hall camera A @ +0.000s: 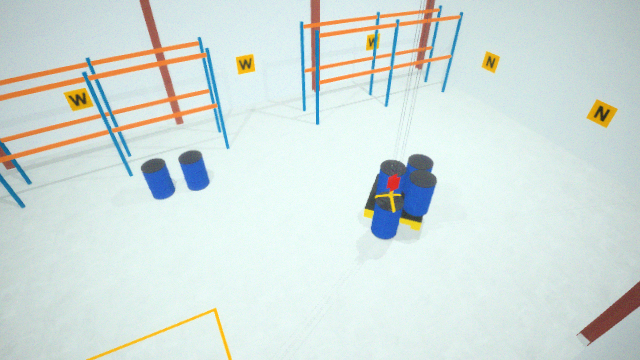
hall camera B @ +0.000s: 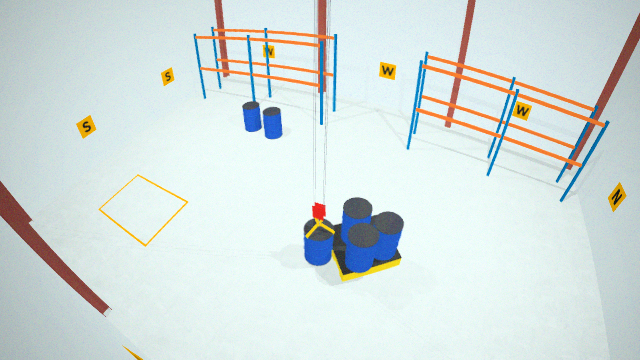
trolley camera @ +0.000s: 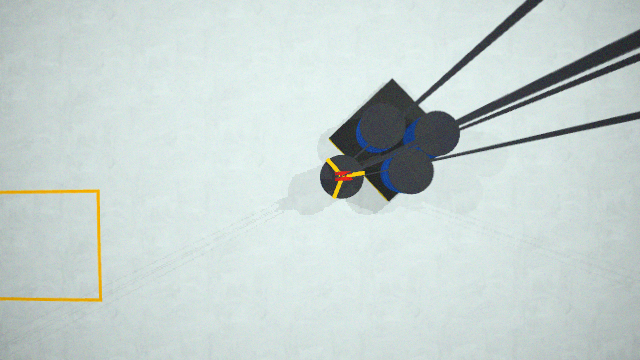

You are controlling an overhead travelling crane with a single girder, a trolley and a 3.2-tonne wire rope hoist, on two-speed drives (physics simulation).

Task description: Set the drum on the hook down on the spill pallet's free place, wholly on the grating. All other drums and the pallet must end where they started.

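The blue drum on the hook point(hall camera A: 384, 225) point(hall camera B: 318, 251) point(trolley camera: 330, 186) is upright beside the spill pallet point(hall camera A: 369, 213) point(hall camera B: 376, 270) point(trolley camera: 391, 91), outside its edge. Its lid looks lower than the pallet drums' lids; floor contact cannot be told. My yellow three-armed gripper point(hall camera A: 391, 198) point(hall camera B: 320, 227) point(trolley camera: 343, 176) is shut on its top, under the red hook block point(hall camera A: 393, 182) point(hall camera B: 318, 211). Three drums stand on the pallet: one point(hall camera A: 422, 197) point(hall camera B: 361, 251) point(trolley camera: 411, 171), another point(hall camera B: 390, 240) point(trolley camera: 437, 133) and a third point(hall camera B: 356, 220) point(trolley camera: 382, 126). Bare grating shows at the upper corner in the trolley view.
Two more blue drums point(hall camera A: 159, 182) point(hall camera A: 194, 172) point(hall camera B: 252, 119) point(hall camera B: 273, 125) stand apart near a rack point(hall camera A: 107, 122) point(hall camera B: 321, 100). Another rack point(hall camera A: 317, 100) point(hall camera B: 411, 127) stands by the west wall. A yellow floor rectangle point(hall camera A: 152, 334) point(hall camera B: 162, 188) point(trolley camera: 99, 245) lies away from the pallet.
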